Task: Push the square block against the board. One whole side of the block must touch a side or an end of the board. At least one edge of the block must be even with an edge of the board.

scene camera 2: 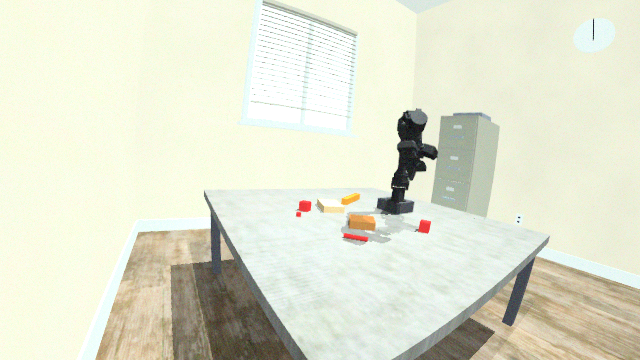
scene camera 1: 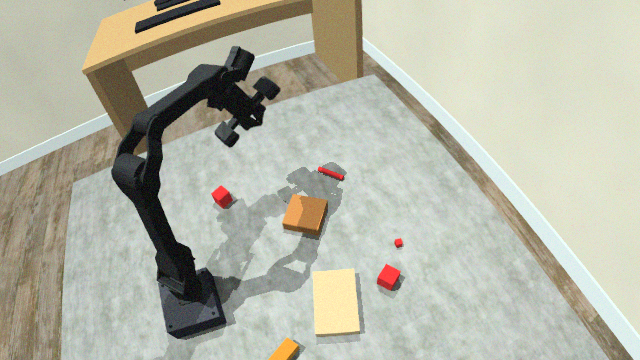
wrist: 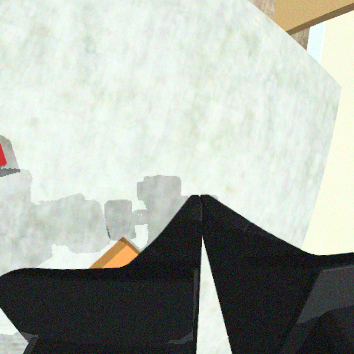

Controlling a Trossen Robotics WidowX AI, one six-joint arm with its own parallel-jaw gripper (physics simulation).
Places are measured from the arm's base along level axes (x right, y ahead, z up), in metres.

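Pixels of known places: gripper, fingertip midpoint: [scene camera 2: 411, 180] [scene camera 1: 260, 123] [wrist: 198, 202]; arm's base, origin of the base link: [scene camera 2: 397, 200] [scene camera 1: 188, 291].
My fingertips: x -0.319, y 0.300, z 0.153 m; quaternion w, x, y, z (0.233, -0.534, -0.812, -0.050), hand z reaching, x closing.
Ahead of a thing's pixels: the offset from my fingertips to its top centre. "spot": to the spot under its first point.
The square block @(dz -0.180, dx +0.179, dy +0.042 m) [scene camera 1: 305, 212] [scene camera 2: 362, 222], orange-brown, lies flat on the grey table, partly in the arm's shadow. One corner of the block [wrist: 118, 257] shows in the wrist view behind the left finger. The board, taken to be the flat cream rectangle @(spot: dz -0.180, dx +0.449, dy +0.028 m) [scene camera 1: 336, 302] [scene camera 2: 330, 205], lies apart from the block, with a stretch of table between them. My gripper [scene camera 1: 257, 120] [wrist: 198, 202] is shut and empty, its fingertips together. It hangs high above the table, up and left of the block in scene camera 1, and touches neither the block nor the board.
A red cube @(dz -0.169, dx +0.033, dy -0.168 m) [scene camera 1: 221, 196] [scene camera 2: 424, 226] lies nearer the arm. A red rod @(dz -0.195, dx +0.063, dy +0.157 m) [scene camera 1: 331, 173] [scene camera 2: 355, 237] lies beyond the block. Another red cube @(dz -0.169, dx +0.435, dy +0.166 m) [scene camera 1: 388, 277] [scene camera 2: 305, 206] and a tiny red cube @(dz -0.193, dx +0.353, dy +0.234 m) [scene camera 1: 398, 242] [scene camera 2: 298, 214] lie near the board. An orange bar @(dz -0.178, dx +0.566, dy -0.186 m) [scene camera 1: 284, 350] [scene camera 2: 350, 199] lies past the board.
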